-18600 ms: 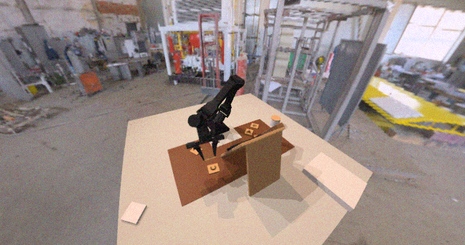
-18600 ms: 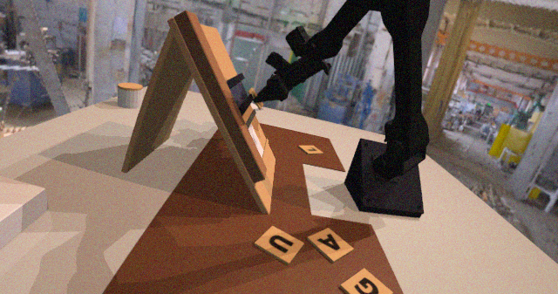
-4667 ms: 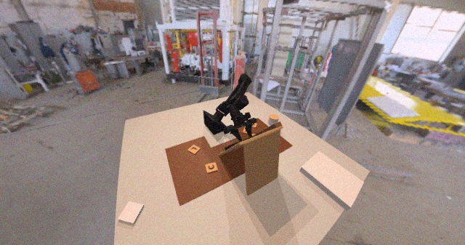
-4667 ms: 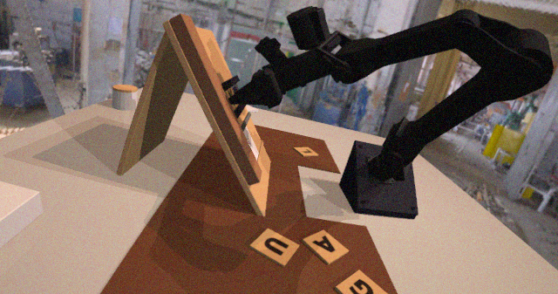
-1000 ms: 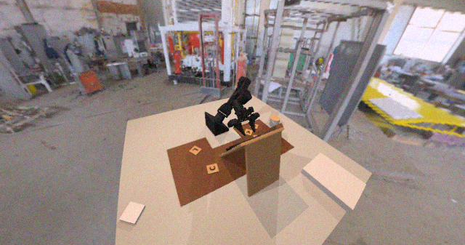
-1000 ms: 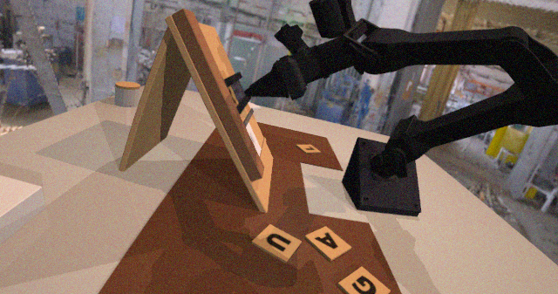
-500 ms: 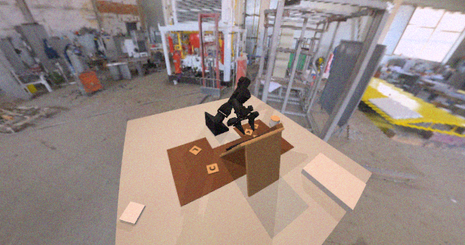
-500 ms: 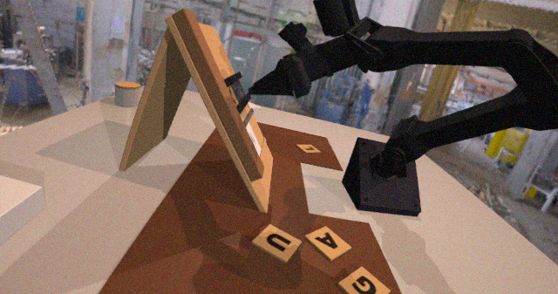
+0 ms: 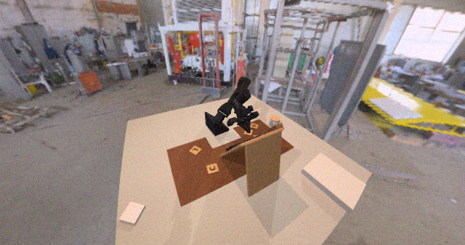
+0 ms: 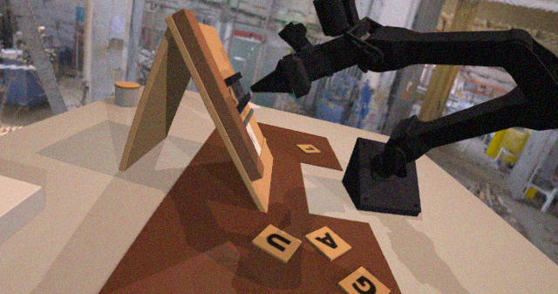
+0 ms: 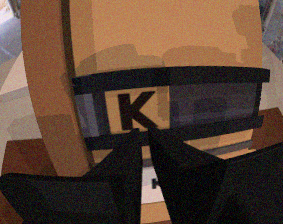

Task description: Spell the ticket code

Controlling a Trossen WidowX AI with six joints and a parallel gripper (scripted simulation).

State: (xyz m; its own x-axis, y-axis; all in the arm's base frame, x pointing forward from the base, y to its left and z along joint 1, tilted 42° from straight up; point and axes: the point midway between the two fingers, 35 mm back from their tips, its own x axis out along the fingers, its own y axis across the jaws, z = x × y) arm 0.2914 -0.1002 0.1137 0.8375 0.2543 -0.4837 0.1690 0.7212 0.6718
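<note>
Right now the white ticket is 11 cm below my gripper tip, 2 cm to the right of it and 2 cm behind it. The rest, counted from my gripper tip: brown mat: 19 cm below, 13 cm behind, 3 cm to the right; letter tile: 19 cm below, 18 cm to the left, 7 cm behind; pale box: 43 cm ahead, 26 cm to the left, 17 cm below.
</note>
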